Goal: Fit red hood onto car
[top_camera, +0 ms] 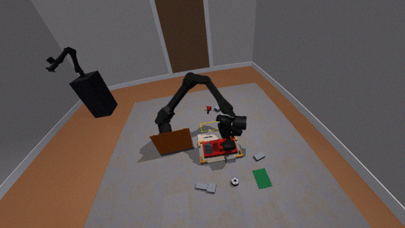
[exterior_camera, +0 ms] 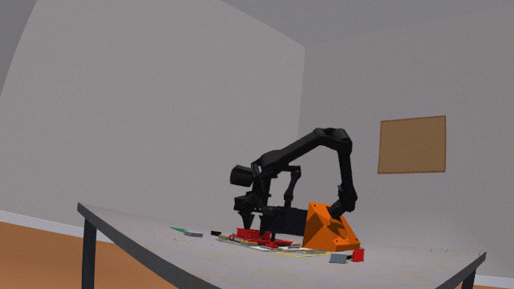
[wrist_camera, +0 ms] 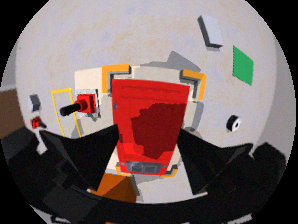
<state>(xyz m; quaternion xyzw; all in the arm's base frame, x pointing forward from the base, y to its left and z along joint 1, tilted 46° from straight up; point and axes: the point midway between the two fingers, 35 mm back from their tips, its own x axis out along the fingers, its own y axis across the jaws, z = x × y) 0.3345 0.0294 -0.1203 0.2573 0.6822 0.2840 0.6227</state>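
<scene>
My gripper tip is now right at the red hood. Round my gripper tip: grey engine block (2 cm below, 1 cm to the left); green plate (22 cm to the right, 14 cm ahead, 4 cm below); jig (4 cm behind, 3 cm below, 2 cm to the left).
</scene>
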